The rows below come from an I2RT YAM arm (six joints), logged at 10 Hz.
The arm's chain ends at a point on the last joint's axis. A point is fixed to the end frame.
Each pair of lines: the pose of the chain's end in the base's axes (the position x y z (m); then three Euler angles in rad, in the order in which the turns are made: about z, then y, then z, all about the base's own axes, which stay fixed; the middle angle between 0 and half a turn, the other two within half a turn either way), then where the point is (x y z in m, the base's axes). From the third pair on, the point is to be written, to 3 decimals.
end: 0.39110 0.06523 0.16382 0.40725 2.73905 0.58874
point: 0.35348 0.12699 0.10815
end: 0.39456 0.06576 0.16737 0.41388 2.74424 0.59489
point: 0.35662 0.12747 0.11187
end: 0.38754 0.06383 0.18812 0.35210 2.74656 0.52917
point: 0.351 0.125 0.131
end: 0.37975 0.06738 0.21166 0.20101 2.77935 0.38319
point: 0.343 0.125 0.151
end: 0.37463 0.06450 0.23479 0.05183 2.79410 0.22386
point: 0.339 0.119 0.171
